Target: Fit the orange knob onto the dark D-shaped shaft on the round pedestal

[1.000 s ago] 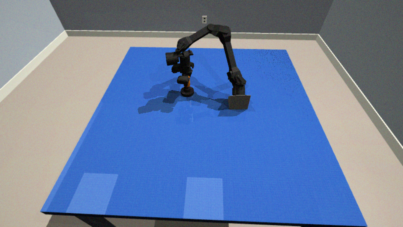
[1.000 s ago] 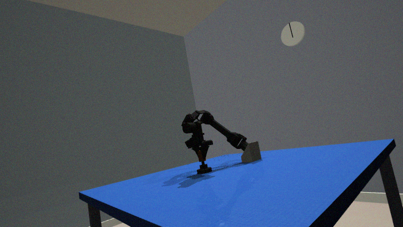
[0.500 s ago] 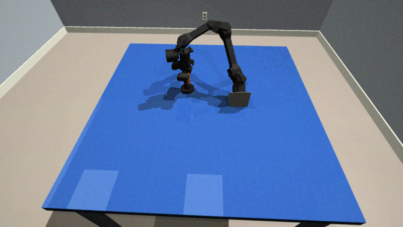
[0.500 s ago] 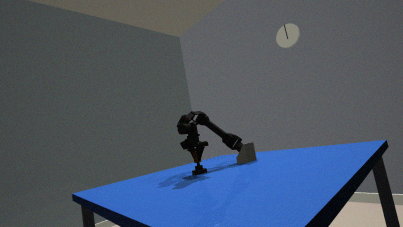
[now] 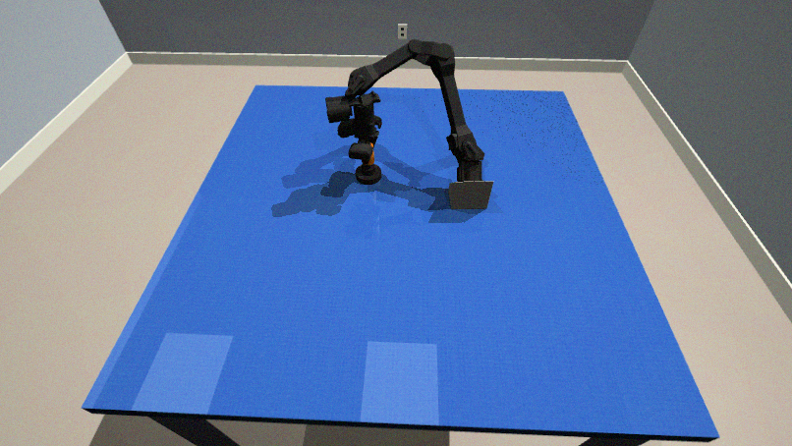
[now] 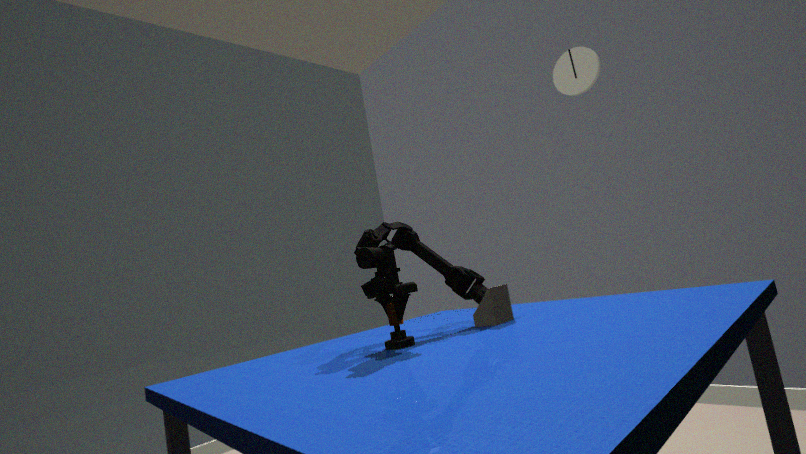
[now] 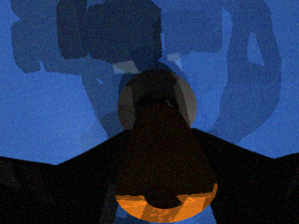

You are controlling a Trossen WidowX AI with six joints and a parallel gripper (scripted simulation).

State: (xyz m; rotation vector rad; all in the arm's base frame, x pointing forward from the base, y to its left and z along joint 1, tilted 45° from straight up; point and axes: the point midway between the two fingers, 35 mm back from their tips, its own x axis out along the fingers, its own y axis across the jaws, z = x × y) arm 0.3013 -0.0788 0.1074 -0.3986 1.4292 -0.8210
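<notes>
Right now my gripper tip is 2 cm below the orange knob. From my gripper tip the other things lie so: dark round pedestal 4 cm below.
</notes>
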